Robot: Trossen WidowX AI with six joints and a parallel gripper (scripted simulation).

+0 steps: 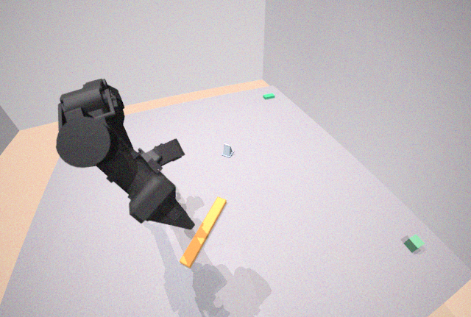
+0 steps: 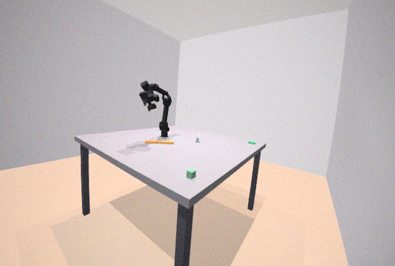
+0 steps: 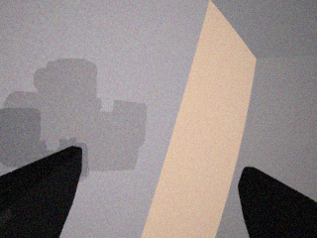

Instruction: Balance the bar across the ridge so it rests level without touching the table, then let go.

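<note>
The bar lies 20 mm ahead of my gripper tip, 130 mm to the left of it and 280 mm below it. The rest, counted from my gripper tip: green cube: 590 mm ahead, 160 mm to the right, 280 mm below; flat green block: 590 mm ahead, 840 mm to the left, 280 mm below.
</note>
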